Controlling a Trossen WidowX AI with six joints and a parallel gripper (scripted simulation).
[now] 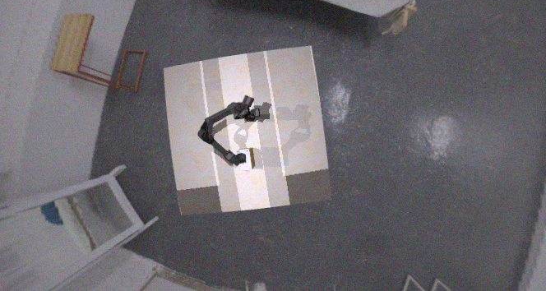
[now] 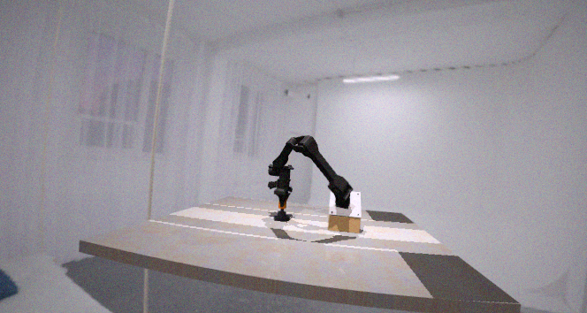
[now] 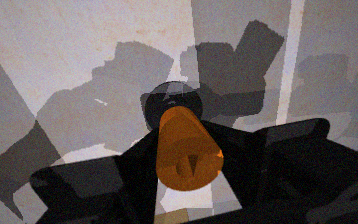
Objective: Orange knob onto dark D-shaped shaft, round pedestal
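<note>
My gripper tip is now 2 cm below the orange knob. The rest, counted from my gripper tip: dark round pedestal: 4 cm below.
</note>
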